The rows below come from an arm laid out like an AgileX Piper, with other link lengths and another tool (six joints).
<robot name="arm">
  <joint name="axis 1" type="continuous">
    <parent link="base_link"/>
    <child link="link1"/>
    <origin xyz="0 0 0.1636" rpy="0 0 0"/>
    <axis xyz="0 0 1"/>
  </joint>
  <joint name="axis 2" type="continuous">
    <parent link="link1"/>
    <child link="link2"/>
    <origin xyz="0 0 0" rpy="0 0 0"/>
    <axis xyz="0 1 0"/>
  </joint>
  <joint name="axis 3" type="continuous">
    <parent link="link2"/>
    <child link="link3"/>
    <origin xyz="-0.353 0 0.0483" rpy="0 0 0"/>
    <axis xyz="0 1 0"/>
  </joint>
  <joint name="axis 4" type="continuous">
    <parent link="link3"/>
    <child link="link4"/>
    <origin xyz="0.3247 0 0.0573" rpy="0 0 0"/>
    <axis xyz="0.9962 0 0.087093"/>
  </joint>
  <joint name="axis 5" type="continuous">
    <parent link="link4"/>
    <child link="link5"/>
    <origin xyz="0 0 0" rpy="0 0 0"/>
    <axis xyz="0 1 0"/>
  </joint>
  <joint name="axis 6" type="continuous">
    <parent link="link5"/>
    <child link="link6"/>
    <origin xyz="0.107 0 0.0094" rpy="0 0 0"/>
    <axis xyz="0.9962 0 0.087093"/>
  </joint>
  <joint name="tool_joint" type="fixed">
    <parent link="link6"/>
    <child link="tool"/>
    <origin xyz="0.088 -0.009 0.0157" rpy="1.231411 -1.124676 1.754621"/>
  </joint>
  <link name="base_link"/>
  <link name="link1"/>
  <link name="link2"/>
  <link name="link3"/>
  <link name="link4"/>
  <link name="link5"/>
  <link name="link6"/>
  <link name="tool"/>
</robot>
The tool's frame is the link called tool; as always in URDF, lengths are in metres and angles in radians. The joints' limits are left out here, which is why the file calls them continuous.
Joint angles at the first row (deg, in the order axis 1, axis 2, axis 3, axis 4, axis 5, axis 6):
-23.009, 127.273, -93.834, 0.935, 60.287, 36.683
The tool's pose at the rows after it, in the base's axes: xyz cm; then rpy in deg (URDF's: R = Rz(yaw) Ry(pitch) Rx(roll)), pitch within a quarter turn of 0, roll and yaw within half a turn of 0:
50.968 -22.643 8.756 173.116 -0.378 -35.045
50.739 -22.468 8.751 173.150 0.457 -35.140
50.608 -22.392 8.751 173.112 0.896 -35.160
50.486 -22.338 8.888 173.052 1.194 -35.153
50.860 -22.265 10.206 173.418 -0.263 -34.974
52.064 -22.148 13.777 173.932 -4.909 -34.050
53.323 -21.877 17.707 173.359 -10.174 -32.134
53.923 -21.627 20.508 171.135 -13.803 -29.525
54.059 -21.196 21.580 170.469 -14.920 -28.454
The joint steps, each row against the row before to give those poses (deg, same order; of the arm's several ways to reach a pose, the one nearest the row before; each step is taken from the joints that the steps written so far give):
-0.001, 0.000, 0.001, -0.001, 0.712, 0.000
0.001, 0.000, 0.000, 0.229, 0.810, 0.000
0.000, 0.000, -0.001, 0.058, 0.438, 0.000
0.000, -0.140, -0.001, -0.001, 0.445, 0.001
0.202, -1.198, -0.304, 0.058, 0.000, -0.001
0.741, -2.926, -1.233, -0.513, -0.491, 0.001
1.238, -2.855, -1.704, -1.727, -0.483, -0.001
1.307, -2.020, -1.037, -2.932, -0.108, 0.001
0.698, -0.950, -0.124, -0.851, 0.084, -0.001

